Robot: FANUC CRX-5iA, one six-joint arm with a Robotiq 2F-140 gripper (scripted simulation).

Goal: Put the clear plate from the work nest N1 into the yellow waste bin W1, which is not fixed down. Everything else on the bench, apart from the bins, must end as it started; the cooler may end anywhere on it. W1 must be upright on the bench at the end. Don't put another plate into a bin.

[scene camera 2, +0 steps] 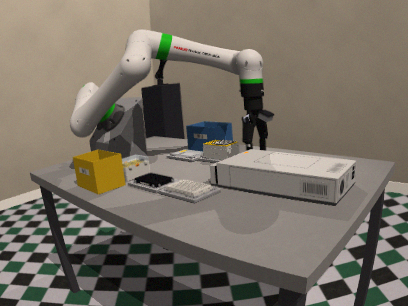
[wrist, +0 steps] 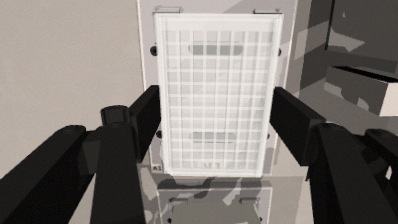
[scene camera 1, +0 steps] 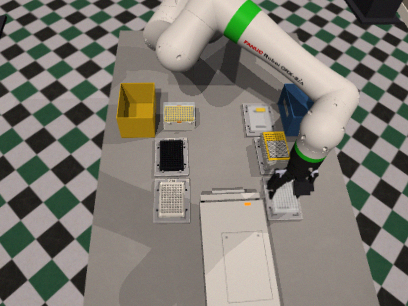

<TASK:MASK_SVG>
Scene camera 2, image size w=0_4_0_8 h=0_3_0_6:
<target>my gripper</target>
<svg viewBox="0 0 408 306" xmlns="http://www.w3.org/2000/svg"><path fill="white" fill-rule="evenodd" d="M243 97L244 109L247 111L245 117L242 117L242 142L245 143L246 151L253 149L252 139L254 127L256 126L260 137L260 150L266 151L267 123L259 118L257 119L258 115L256 115L257 110L263 109L262 97Z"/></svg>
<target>white instrument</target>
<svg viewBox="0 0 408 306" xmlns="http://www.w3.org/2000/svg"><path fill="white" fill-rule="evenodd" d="M210 165L211 183L218 183L218 186L329 204L337 204L355 184L356 160L254 149Z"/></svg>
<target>blue bin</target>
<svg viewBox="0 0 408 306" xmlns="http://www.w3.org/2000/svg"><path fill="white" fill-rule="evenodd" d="M186 126L188 150L203 151L203 144L213 140L233 141L232 123L204 121Z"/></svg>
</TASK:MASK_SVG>
